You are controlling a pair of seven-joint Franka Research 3 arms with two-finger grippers.
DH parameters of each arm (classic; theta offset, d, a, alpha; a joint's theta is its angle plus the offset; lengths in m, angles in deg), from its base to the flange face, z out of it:
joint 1: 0 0.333 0 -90
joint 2: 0 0 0 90
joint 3: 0 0.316 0.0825 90
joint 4: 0 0 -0.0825 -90
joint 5: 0 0.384 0 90
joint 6: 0 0 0.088 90
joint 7: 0 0.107 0 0
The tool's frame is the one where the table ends.
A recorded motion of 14 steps. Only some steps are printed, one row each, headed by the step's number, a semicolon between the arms.
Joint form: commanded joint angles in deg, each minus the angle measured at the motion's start. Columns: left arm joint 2, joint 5, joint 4, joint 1, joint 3, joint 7, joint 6; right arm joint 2, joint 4, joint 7, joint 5, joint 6, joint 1, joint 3.
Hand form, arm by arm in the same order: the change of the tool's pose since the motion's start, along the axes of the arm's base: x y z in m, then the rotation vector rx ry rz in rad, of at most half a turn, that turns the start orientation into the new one. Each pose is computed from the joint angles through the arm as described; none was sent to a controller.
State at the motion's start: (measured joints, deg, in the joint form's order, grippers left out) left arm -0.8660 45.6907 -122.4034 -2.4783 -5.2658 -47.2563 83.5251; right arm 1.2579 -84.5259 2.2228 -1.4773 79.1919 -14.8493 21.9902
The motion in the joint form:
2: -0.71 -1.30 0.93 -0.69 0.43 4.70 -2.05; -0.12 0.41 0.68 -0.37 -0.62 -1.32 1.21
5: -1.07 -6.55 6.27 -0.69 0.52 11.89 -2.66; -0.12 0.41 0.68 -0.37 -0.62 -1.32 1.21
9: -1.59 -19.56 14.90 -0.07 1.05 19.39 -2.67; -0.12 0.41 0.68 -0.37 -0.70 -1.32 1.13
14: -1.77 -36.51 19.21 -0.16 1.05 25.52 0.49; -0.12 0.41 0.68 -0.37 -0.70 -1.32 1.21
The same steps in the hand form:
2: -0.0027 -0.0019 0.0112 -0.0363 0.0598 -0.0150; -0.0017 -0.0020 0.0036 -0.0083 0.0003 -0.0145
5: 0.0105 -0.0108 0.0452 -0.1725 0.0695 -0.0431; -0.0017 -0.0020 0.0036 -0.0083 0.0003 -0.0145
9: 0.0266 -0.0262 0.0993 -0.4496 0.0097 -0.0571; -0.0017 -0.0027 0.0035 -0.0085 0.0017 -0.0159
14: 0.0363 -0.0628 0.1259 -0.7848 -0.0470 -0.1206; -0.0018 -0.0020 0.0035 -0.0084 0.0017 -0.0145

